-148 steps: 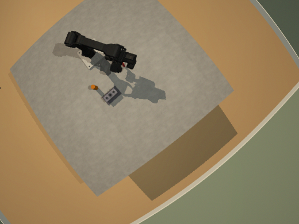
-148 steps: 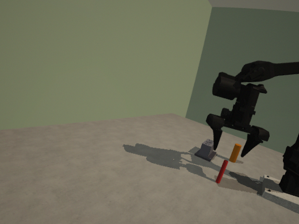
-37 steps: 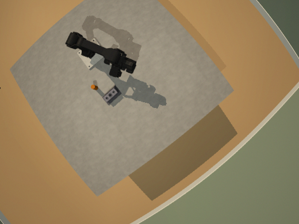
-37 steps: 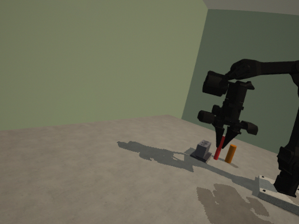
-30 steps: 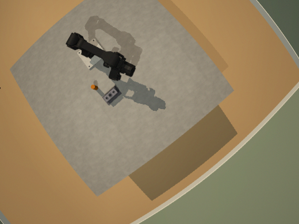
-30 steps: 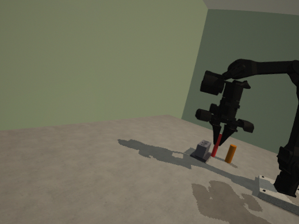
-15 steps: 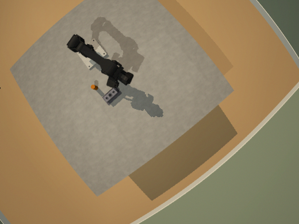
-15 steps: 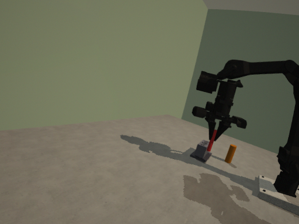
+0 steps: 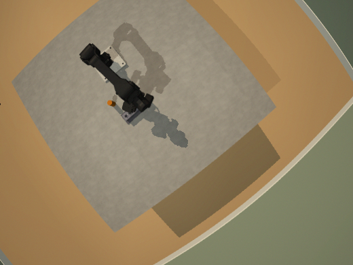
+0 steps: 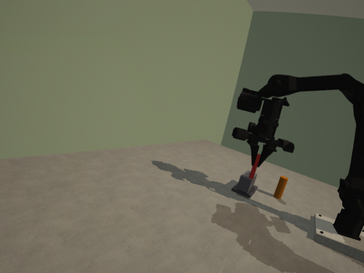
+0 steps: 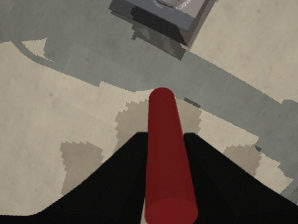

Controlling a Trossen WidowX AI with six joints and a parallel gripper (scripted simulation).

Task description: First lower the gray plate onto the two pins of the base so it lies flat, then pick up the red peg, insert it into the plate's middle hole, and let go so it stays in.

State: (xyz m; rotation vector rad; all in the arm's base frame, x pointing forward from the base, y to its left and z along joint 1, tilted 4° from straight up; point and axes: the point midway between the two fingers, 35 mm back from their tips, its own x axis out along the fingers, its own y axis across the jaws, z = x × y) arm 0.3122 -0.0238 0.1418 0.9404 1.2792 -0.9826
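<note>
My gripper tip is now 120 mm to the left of the orange cylinder, 110 mm past it and 80 mm above it. The rest, counted from my gripper tip: red peg right at my gripper tip.
</note>
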